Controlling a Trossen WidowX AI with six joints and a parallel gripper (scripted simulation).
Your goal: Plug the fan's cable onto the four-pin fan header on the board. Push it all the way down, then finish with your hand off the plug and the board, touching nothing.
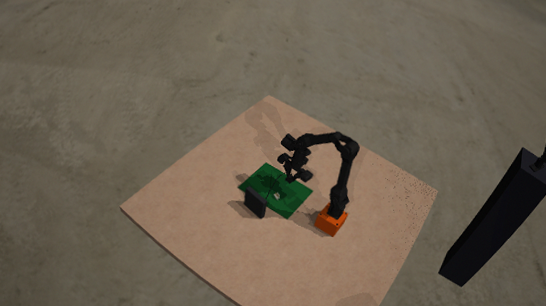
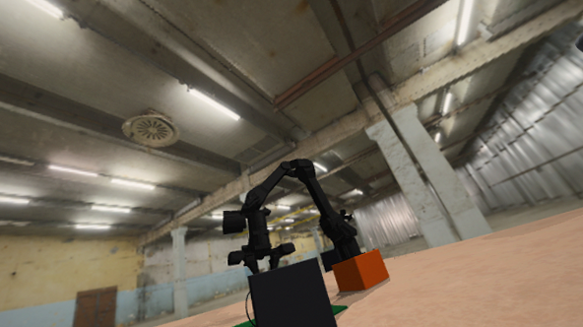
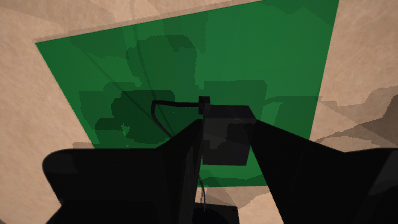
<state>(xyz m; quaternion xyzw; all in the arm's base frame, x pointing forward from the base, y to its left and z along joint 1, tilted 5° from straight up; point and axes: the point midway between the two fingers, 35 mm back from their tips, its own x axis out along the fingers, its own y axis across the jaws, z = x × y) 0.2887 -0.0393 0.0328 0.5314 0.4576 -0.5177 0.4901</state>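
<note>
Now: gripper tip 10 mm to the right of the black fan plug. Also, from my gripper tip: black fan (40 mm ahead, 220 mm to the left, 20 mm below); then green board (40 mm ahead, 40 mm to the left, 90 mm below); then white four-pin header (10 mm ahead, 80 mm to the left, 80 mm below).
</note>
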